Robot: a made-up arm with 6 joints. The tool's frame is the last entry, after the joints. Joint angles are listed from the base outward. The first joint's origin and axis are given. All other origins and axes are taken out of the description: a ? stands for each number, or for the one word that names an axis. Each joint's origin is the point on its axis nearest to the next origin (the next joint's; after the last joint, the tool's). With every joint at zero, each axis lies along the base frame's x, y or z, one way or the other. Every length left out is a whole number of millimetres.
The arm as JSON. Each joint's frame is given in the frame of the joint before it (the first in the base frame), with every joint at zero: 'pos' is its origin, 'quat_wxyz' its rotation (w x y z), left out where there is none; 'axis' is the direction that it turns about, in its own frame. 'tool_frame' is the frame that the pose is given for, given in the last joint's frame.
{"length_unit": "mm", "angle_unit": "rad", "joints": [
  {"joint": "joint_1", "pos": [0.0, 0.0, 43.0], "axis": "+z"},
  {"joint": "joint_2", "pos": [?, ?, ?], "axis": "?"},
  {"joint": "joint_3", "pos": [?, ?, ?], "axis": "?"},
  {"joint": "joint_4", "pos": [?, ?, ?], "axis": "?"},
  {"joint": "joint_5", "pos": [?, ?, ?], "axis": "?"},
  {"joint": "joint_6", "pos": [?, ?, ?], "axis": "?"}
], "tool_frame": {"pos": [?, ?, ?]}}
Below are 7 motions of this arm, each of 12 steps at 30 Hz.
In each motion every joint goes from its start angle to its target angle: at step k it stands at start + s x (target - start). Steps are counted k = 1, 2, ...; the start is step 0. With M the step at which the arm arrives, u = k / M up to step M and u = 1 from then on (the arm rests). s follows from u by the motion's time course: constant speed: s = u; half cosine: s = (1 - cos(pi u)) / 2; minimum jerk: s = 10 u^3 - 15 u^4 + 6 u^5.
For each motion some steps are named. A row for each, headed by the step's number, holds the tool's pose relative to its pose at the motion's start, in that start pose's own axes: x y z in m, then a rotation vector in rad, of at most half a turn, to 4 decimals.
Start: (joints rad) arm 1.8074 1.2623 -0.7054 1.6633 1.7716 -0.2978
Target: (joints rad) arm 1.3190 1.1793 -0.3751 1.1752 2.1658 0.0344
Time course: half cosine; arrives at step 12
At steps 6, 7, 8, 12:
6: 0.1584 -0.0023 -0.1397 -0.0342 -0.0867 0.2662
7: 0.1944 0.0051 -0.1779 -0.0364 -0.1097 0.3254
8: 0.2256 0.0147 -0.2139 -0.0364 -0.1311 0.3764
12: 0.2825 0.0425 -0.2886 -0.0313 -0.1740 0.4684

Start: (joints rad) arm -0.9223 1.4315 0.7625 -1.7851 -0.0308 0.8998
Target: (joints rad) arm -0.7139 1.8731 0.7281 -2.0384 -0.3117 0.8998
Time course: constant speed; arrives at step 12
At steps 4, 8, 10, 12:
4: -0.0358 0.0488 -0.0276 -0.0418 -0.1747 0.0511
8: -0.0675 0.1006 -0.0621 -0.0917 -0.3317 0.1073
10: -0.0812 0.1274 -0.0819 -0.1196 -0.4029 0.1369
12: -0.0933 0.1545 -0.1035 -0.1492 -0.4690 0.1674

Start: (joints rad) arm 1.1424 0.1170 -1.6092 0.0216 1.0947 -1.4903
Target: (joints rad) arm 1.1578 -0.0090 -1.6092 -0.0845 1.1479 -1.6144
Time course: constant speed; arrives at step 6
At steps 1, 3, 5, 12:
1: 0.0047 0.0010 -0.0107 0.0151 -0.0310 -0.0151
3: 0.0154 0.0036 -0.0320 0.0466 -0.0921 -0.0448
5: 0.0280 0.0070 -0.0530 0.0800 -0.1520 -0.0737
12: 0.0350 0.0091 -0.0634 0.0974 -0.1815 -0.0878

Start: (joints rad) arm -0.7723 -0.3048 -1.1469 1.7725 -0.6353 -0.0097
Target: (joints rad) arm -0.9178 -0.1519 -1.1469 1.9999 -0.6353 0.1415
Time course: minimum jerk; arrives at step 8
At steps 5, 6, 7, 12:
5: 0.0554 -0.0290 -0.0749 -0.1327 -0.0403 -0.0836
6: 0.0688 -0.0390 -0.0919 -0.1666 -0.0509 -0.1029
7: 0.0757 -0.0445 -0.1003 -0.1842 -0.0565 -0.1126
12: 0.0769 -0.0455 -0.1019 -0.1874 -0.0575 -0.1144

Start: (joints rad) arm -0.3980 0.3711 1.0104 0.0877 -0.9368 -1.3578
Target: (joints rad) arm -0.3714 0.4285 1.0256 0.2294 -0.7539 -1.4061
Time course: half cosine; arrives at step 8
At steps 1, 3, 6, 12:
1: -0.0001 0.0018 -0.0026 0.0025 -0.0049 -0.0059
3: -0.0007 0.0153 -0.0210 0.0192 -0.0398 -0.0492
6: 0.0003 0.0462 -0.0575 0.0484 -0.1092 -0.1416
12: 0.0010 0.0552 -0.0671 0.0552 -0.1277 -0.1676

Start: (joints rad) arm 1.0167 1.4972 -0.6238 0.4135 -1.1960 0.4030
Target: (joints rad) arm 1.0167 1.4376 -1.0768 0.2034 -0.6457 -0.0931
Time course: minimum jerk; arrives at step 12
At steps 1, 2, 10, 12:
1: -0.0007 0.0006 -0.0005 -0.0045 0.0026 -0.0012
2: -0.0048 0.0040 -0.0033 -0.0318 0.0178 -0.0081
10: -0.1384 0.0801 -0.0755 -0.9731 0.2323 -0.1894
12: -0.1436 0.0818 -0.0780 -1.0116 0.2305 -0.1934

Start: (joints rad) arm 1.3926 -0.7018 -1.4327 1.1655 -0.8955 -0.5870
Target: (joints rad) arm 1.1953 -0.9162 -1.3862 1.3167 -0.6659 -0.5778
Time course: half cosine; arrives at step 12
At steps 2, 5, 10, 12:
2: -0.0025 -0.0030 -0.0096 -0.0216 -0.0217 0.0034
5: -0.0126 -0.0194 -0.0523 -0.1178 -0.1197 0.0203
10: -0.0256 -0.0603 -0.1265 -0.2874 -0.2992 0.0577
12: -0.0267 -0.0660 -0.1348 -0.3068 -0.3205 0.0626

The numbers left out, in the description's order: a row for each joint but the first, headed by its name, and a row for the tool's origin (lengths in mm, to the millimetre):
joint_2: xyz 469.0 -116.0 0.0, axis +x
joint_3: xyz 0.0 -65.0 114.0, axis +x
joint_4: xyz 0.0 -144.0 183.0, axis -z
joint_5: xyz -92.0 -64.0 0.0, axis -x
joint_6: xyz 0.0 305.0 -53.0, axis +z
tool: xyz -75.0 -235.0 0.0

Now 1 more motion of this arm.
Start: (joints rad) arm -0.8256 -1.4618 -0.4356 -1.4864 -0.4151 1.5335
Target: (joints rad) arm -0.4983 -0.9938 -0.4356 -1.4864 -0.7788 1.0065
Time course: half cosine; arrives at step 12
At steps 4, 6, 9, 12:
4: -0.0103 0.0579 0.0221 -0.1171 -0.0342 -0.0963
6: -0.0205 0.1185 0.0333 -0.2217 -0.0792 -0.1729
9: -0.0373 0.2026 0.0318 -0.3427 -0.1556 -0.2487
12: -0.0460 0.2353 0.0260 -0.3821 -0.1895 -0.2698

